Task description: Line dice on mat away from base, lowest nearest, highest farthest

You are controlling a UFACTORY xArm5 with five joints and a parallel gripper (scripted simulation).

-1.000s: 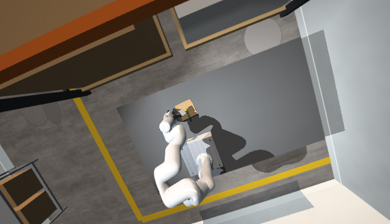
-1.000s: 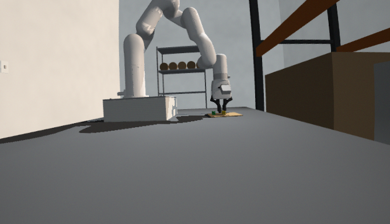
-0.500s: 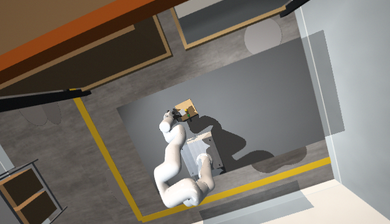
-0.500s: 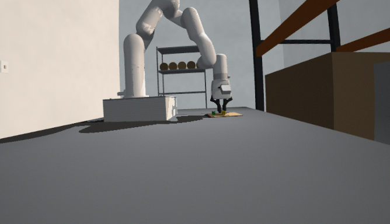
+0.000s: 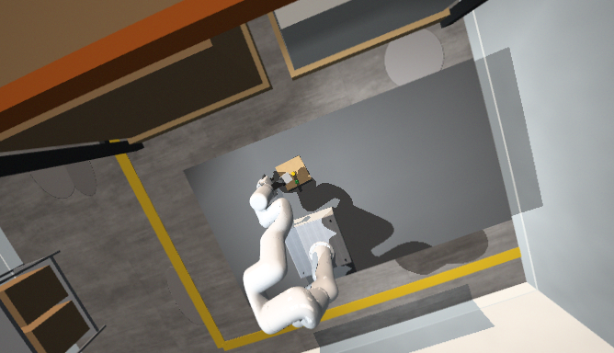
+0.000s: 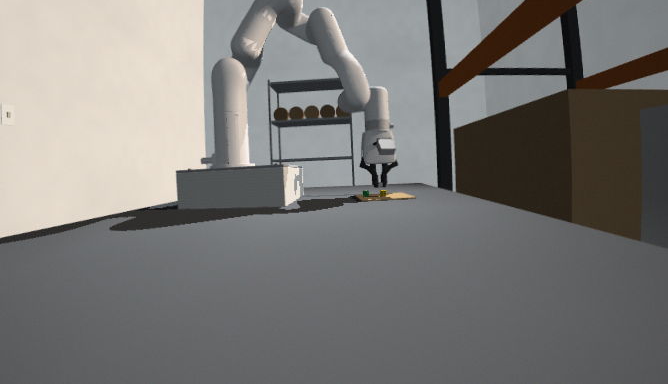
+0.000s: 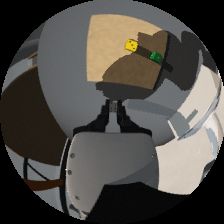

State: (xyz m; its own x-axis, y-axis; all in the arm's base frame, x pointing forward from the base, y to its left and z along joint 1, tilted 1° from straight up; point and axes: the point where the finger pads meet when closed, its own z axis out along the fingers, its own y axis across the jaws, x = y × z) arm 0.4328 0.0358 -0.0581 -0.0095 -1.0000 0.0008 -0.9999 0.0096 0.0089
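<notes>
Right now my hand is 110 mm to the left of the yellow die, 30 mm above it and 20 mm past it. Also, from my hand: green die 110 mm to the right, 70 mm behind, 30 mm below; then white die 10 mm below; then tan mat 110 mm to the right, 40 mm below, 20 mm behind.
</notes>
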